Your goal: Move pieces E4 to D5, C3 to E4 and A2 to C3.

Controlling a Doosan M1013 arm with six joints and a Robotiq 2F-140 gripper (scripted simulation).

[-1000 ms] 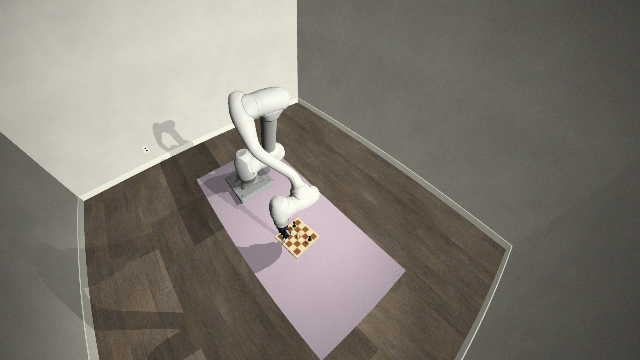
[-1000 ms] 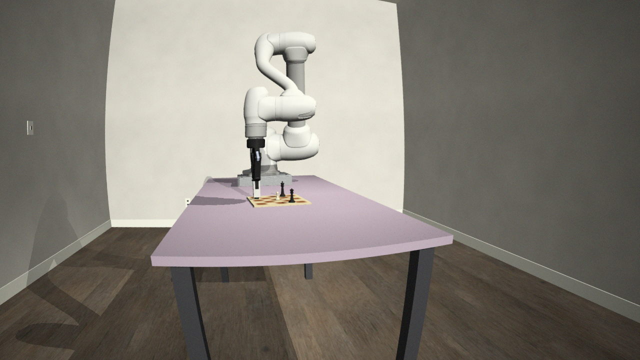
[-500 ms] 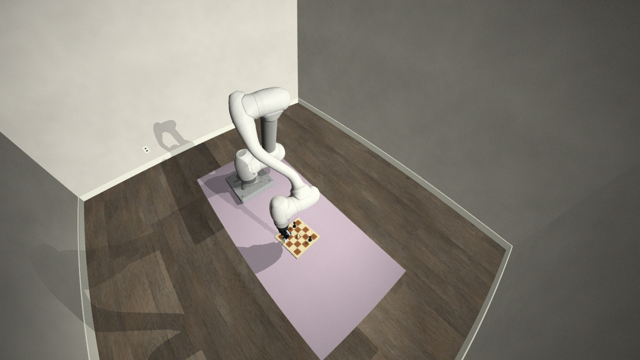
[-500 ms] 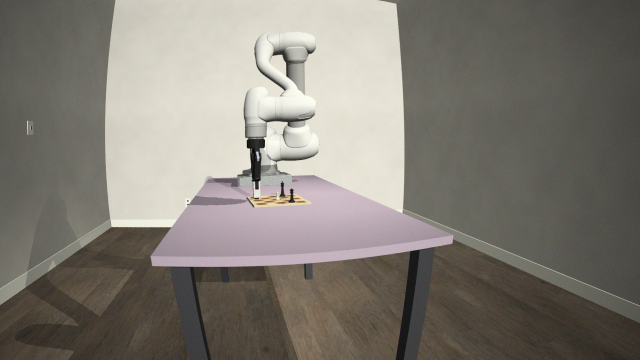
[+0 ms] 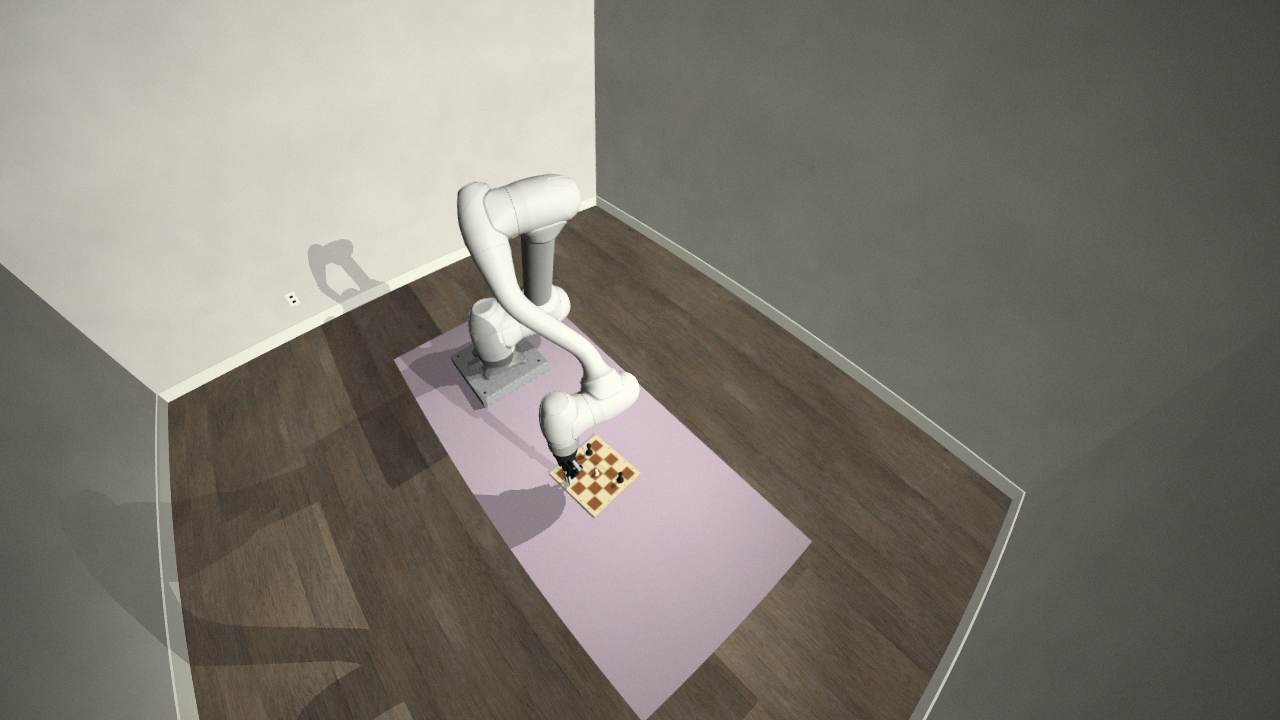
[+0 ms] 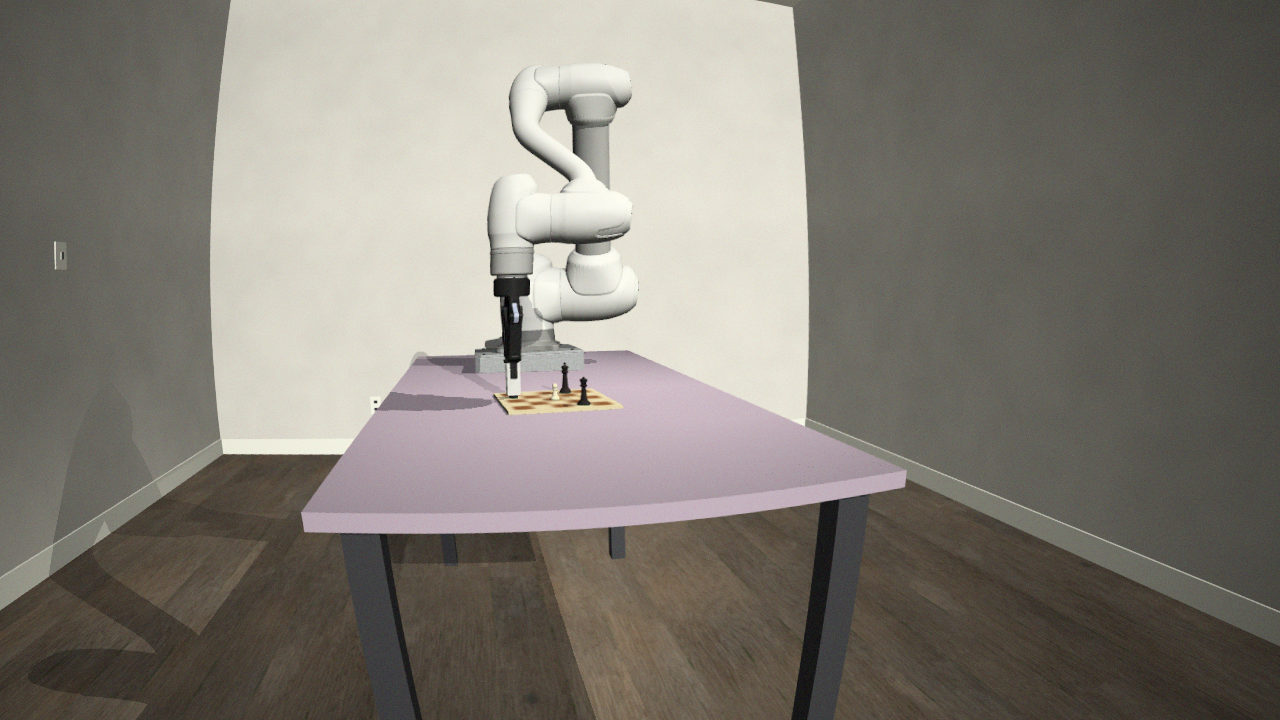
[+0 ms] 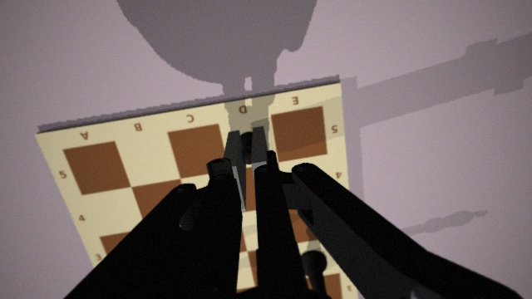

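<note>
Now: the black pawn 3 cm below my hand. From my hand the other things lie so: white pawn 2 cm ahead, 9 cm to the left, 3 cm below; then chessboard 2 cm ahead, 8 cm to the left, 4 cm below; then tall black piece 6 cm behind, 11 cm to the left, 1 cm below.
</note>
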